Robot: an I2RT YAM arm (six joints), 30 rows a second.
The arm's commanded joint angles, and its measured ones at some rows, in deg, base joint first. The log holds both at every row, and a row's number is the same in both.
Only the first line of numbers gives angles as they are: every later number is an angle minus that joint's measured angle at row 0.
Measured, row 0:
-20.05 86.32 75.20 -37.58 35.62 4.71
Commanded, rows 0 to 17:
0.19 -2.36 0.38 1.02 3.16 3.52
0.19 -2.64 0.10 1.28 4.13 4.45
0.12 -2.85 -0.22 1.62 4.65 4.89
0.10 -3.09 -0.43 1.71 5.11 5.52
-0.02 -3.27 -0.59 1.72 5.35 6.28
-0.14 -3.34 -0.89 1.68 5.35 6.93
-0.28 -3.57 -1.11 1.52 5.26 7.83
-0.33 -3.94 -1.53 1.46 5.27 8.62
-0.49 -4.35 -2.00 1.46 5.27 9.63
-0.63 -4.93 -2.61 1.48 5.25 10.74
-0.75 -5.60 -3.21 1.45 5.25 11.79
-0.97 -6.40 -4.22 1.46 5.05 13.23
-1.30 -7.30 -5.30 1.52 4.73 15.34
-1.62 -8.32 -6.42 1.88 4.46 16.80
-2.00 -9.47 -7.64 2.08 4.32 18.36
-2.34 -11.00 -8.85 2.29 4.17 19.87
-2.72 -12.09 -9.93 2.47 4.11 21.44
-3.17 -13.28 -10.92 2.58 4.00 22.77
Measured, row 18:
-1.75 -7.65 -8.04 0.43 2.92 14.51
